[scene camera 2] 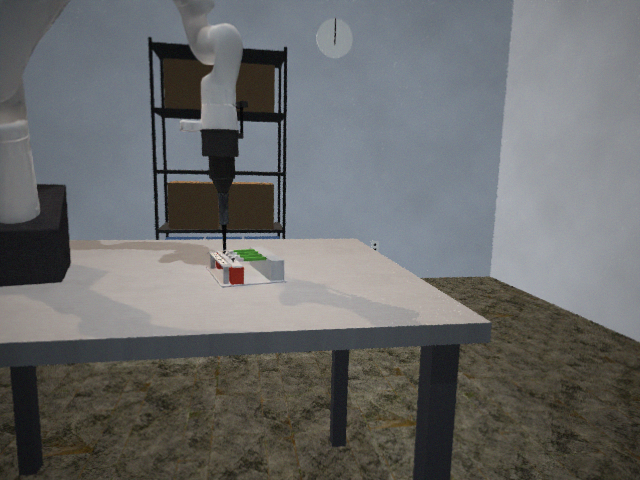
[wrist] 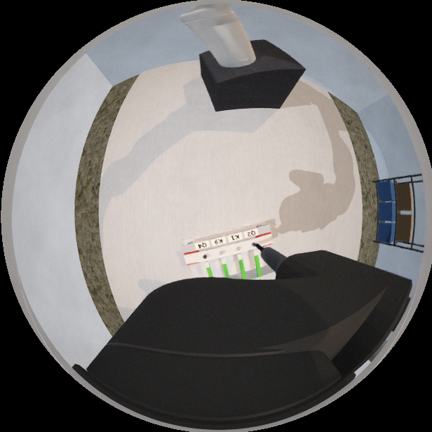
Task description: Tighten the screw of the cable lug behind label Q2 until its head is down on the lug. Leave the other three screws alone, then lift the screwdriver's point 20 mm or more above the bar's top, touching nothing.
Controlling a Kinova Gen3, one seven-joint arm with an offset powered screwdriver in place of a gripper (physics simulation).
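Places are measured from the arm's base along level axes (x back, y right, z up), in metres.
Pixels of known places: hand at its tool point: [scene camera 2: 224, 250]; arm's base at its link origin: [scene camera 2: 14, 212].
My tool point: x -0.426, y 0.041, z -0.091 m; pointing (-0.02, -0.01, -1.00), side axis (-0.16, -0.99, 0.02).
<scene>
For each thing: its middle in the pictures, then the offset to it from my tool point. "spot": a spot on its surface instead. Level surfaces: height alone.
- white bar at a spot on its surface: [scene camera 2: 236, 275] spot: dx -0.005, dy +0.141, dz -0.027 m
- grey block at a spot on its surface: [scene camera 2: 276, 269] spot: dx -0.091, dy +0.135, dz -0.020 m
- table at its surface level: dz -0.049 m
The screwdriver [scene camera 2: 224, 250] [wrist: 255, 245] points down, with its thin black bit over the Q2 end of the bar. In the wrist view its point meets the dark screw spot behind label Q2 [wrist: 251, 233]; the bit partly hides that screw, and its head height cannot be told. The red and white bar [scene camera 2: 236, 275] [wrist: 214, 255] stands on the table. Behind the other labels are a pale screw at K1 [wrist: 238, 248], a pale screw at K9 [wrist: 222, 252] and a dark screw at Q4 [wrist: 205, 256]. The tool has no fingers.
Green cables [scene camera 2: 250, 254] [wrist: 242, 269] run from the lugs beside a grey block [scene camera 2: 276, 269]. The black robot base [scene camera 2: 32, 255] [wrist: 252, 85] stands on the table [scene camera 2: 330, 304] [wrist: 210, 170]. A black shelf rack [scene camera 2: 153, 155] stands behind the table.
</scene>
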